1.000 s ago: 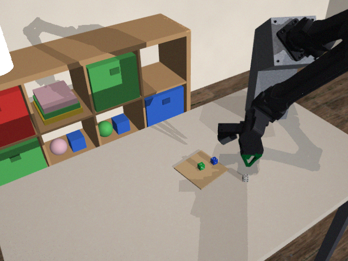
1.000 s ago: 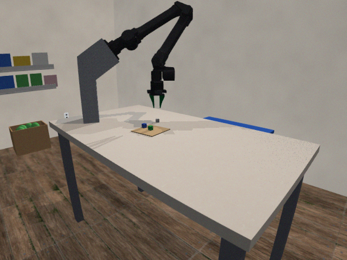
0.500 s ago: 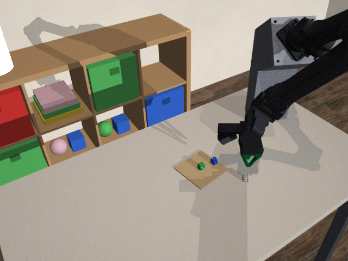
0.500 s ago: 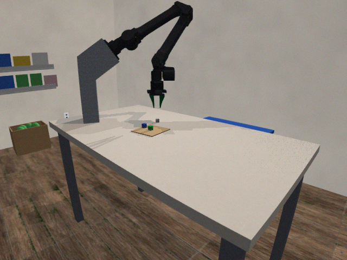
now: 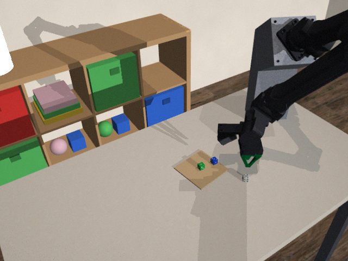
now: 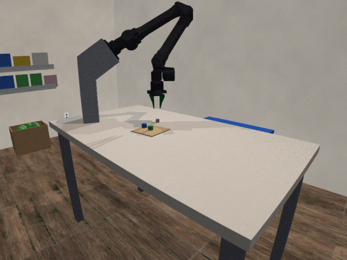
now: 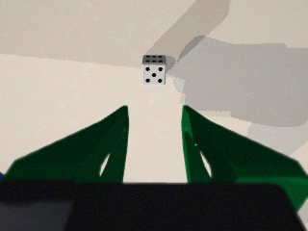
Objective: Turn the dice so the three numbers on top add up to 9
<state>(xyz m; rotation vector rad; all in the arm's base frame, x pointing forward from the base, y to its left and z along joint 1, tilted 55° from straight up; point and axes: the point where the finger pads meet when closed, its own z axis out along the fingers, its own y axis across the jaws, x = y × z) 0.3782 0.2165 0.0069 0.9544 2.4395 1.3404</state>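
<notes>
Right now the white die is 8 cm below my hand. From my hand the other things lie so: tan mat: 11 cm ahead, 12 cm to the right, 9 cm below; green die: 11 cm ahead, 12 cm to the right, 7 cm below; blue die: 5 cm ahead, 12 cm to the right, 7 cm below.
</notes>
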